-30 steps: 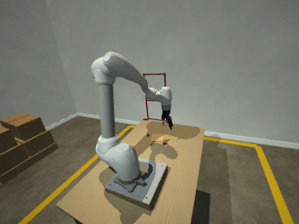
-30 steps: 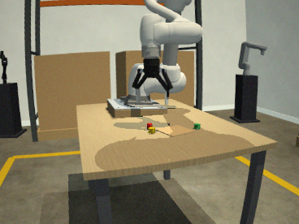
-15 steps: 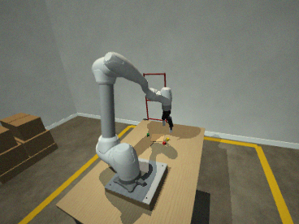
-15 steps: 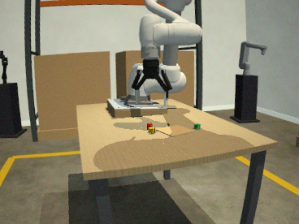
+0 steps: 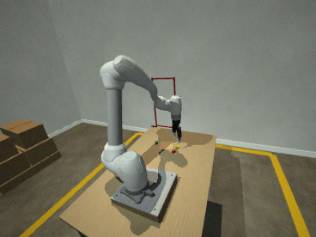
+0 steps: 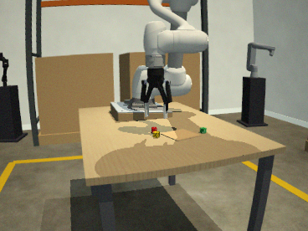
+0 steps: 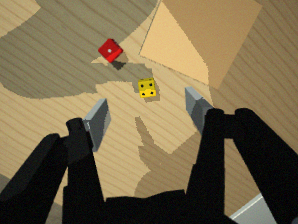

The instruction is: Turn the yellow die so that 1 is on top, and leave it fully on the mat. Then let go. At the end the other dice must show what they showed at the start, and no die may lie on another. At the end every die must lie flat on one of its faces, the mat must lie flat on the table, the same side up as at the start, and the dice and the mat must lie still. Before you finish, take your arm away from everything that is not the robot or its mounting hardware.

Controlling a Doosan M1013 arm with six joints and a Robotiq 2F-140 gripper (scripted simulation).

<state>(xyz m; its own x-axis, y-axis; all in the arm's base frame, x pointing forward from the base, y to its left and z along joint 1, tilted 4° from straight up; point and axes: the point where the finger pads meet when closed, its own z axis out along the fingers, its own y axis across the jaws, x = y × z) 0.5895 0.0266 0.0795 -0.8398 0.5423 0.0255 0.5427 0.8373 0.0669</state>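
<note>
Right now my hand is 11 cm above the yellow die. The rest, counted from my hand: green die: 24 cm to the left, 11 cm below, 3 cm behind; then tan mat: 12 cm to the left, 12 cm below, 1 cm behind; then red die: 11 cm below, 8 cm behind.
</note>
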